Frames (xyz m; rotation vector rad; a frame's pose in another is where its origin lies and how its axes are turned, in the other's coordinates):
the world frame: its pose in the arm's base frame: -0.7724 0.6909 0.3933 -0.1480 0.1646 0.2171
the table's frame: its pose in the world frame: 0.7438 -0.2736 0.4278 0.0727 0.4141 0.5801
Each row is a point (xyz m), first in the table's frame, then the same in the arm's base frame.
Working: the table's frame: its pose in the arm's base frame: 0.0682 0.6465 0.7134 -0.0677 0.6287 0.7582

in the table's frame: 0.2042 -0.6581 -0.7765
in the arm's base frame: 0.2216 0.0759 -0.1403
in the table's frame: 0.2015 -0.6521 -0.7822
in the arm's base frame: 0.2132 0.0771 -0.1424
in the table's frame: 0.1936 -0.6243 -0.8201
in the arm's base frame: 0.1712 0.0820 -0.1645
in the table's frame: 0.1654 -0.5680 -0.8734
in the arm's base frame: 0.0914 0.0910 -0.1832
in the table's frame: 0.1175 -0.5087 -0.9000
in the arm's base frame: 0.0122 0.0974 -0.1686
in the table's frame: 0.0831 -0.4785 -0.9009
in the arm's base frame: -0.0272 0.0979 -0.1454
